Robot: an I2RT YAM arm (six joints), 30 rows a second.
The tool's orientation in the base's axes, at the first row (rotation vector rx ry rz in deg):
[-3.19, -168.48, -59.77]
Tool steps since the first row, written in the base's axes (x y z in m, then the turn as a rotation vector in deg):
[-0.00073, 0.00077, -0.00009, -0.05, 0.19, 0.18]
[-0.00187, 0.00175, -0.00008, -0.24, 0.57, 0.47]
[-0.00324, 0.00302, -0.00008, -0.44, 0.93, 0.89]
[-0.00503, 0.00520, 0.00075, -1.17, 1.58, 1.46]
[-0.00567, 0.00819, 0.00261, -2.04, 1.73, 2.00]
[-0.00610, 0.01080, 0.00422, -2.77, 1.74, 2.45]
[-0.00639, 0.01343, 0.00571, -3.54, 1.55, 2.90]
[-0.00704, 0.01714, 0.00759, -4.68, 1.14, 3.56]
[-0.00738, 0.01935, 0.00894, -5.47, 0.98, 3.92]
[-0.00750, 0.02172, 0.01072, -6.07, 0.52, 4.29]
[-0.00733, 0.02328, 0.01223, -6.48, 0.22, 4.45]
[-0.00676, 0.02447, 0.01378, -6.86, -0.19, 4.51]
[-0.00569, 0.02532, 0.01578, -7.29, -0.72, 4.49]
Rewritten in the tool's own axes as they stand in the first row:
[0.00075, 0.00051, 0.00056, 0.06, 0.26, -0.02]
[0.00191, 0.00123, 0.00118, 0.27, 0.73, 0.00]
[0.00332, 0.00216, 0.00199, 0.49, 1.26, -0.10]
[0.00519, 0.00430, 0.00273, 1.26, 2.10, -0.13]
[0.00597, 0.00777, 0.00318, 2.15, 2.52, -0.45]
[0.00652, 0.01079, 0.00358, 2.89, 2.78, -0.78]
[0.00692, 0.01376, 0.00408, 3.67, 2.88, -1.25]
[0.00773, 0.01779, 0.00497, 4.82, 2.94, -2.01]
[0.00817, 0.02034, 0.00531, 5.62, 3.01, -2.38]
[0.00841, 0.02330, 0.00543, 6.21, 2.86, -2.95]
[0.00833, 0.02546, 0.00524, 6.62, 2.71, -3.26]
[0.00784, 0.02739, 0.00478, 6.99, 2.41, -3.57]
[0.00686, 0.02935, 0.00375, 7.41, 1.97, -3.88]

